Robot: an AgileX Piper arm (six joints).
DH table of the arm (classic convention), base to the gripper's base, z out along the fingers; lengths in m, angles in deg. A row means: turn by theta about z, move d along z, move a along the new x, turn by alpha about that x. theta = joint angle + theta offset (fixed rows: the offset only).
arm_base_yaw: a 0, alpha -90, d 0.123, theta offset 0
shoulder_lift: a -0.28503, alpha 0, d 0, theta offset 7.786
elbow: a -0.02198, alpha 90, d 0, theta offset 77.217
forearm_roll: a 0, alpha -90, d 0.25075, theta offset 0
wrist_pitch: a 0, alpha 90, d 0, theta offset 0
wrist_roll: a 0, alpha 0, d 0.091, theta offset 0
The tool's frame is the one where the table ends.
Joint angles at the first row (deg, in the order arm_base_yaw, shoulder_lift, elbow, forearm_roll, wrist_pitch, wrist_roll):
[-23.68 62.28 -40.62 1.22 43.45 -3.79]
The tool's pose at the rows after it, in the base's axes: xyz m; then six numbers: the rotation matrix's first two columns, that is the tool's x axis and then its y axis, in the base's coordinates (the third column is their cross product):
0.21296, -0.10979, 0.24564, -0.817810, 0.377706, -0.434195, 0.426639, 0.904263, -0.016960
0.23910, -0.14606, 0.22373, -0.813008, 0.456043, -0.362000, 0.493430, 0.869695, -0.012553
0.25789, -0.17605, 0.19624, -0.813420, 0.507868, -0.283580, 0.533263, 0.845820, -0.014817
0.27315, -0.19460, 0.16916, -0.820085, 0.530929, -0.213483, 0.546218, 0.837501, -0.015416
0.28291, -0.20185, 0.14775, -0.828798, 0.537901, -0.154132, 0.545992, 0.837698, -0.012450
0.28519, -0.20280, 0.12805, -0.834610, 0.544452, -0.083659, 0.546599, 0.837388, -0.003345
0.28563, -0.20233, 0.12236, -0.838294, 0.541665, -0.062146, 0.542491, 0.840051, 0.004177
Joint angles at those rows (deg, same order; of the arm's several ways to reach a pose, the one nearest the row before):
[-27.27 74.28 -46.29 0.00 41.26 -2.24]
[-31.42 85.39 -52.22 0.00 40.58 -1.99]
[-34.25 95.13 -57.34 -0.37 40.71 -1.90]
[-35.36 103.01 -61.54 -0.58 41.17 -1.95]
[-35.42 108.28 -64.09 -0.52 41.93 -2.02]
[-35.42 111.97 -64.90 0.00 43.12 -2.29]
[-35.42 112.99 -65.06 0.58 43.52 -2.96]

